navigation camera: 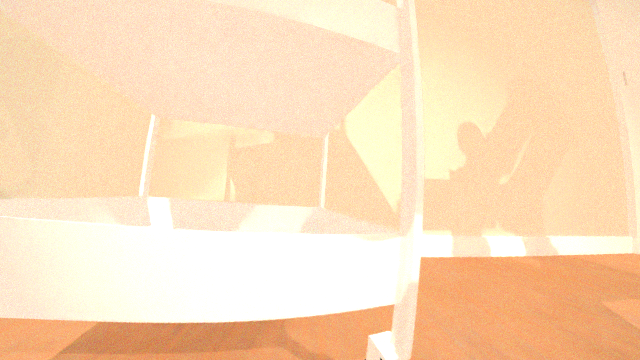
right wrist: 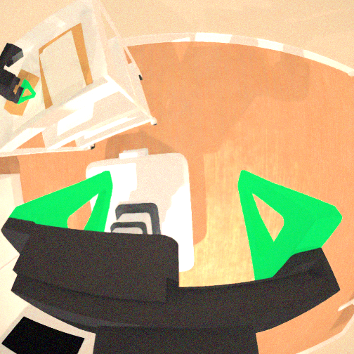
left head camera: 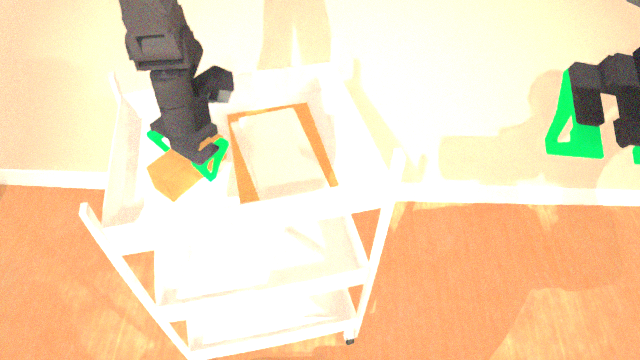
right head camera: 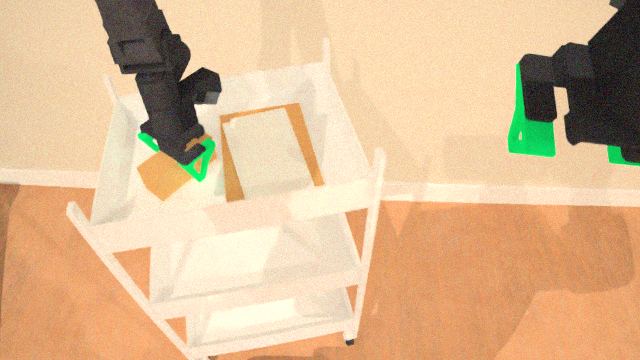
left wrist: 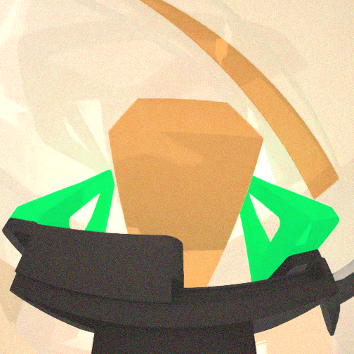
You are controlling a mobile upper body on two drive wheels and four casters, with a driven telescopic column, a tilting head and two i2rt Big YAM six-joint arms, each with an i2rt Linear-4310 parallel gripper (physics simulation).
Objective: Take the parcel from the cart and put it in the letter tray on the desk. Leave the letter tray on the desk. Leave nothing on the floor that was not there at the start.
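Frame: origin at the left arm's base, x ahead, y left, z up, level; metres.
Seen in the pictures: left gripper, between the fingertips: (left head camera: 194,168) (right head camera: 185,168); right gripper, between the fingertips: (left head camera: 592,151) (right head camera: 561,150).
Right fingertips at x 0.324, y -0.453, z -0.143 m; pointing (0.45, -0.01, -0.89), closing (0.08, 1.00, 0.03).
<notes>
Pixels of each thing's top centre, then the offset from my right fingertips to it. "pt": a spot on its surface instead.
- parcel, centre of its top: (left head camera: 184,151) (right head camera: 174,151) 0.245 m down, 0.253 m ahead, 0.455 m left
- white sheet-like item, centre of its top: (left head camera: 279,149) (right head camera: 268,150) 0.281 m down, 0.292 m ahead, 0.300 m left
- orange-brown flat piece, a spot on its surface: (left head camera: 315,140) (right head camera: 304,140) pt 0.287 m down, 0.322 m ahead, 0.236 m left
The parcel (left head camera: 172,177) (right head camera: 162,177) (left wrist: 185,185) (right wrist: 16,107) is an orange-brown box on the top shelf of the white cart (left head camera: 250,214) (right head camera: 200,221) (navigation camera: 410,150), at the left. My left gripper (left head camera: 189,164) (right head camera: 179,165) (left wrist: 174,177) is open over the parcel. In the left wrist view its green fingertips stand one on each side of the box; whether they touch it cannot be told. The arm hides part of the parcel in the head views. My right gripper (left head camera: 606,156) (right head camera: 580,157) (right wrist: 174,177) is open and empty, away from the cart. The desk and letter tray cannot be made out.
On the cart's top shelf, right of the parcel, a white sheet-like item (left head camera: 280,150) (right head camera: 267,150) lies on an orange-brown flat piece (left head camera: 315,140) (right head camera: 307,140). The shelf has raised sides and corner posts. A wall stands behind the cart. A white rounded block (right wrist: 177,200) shows below my right gripper.
</notes>
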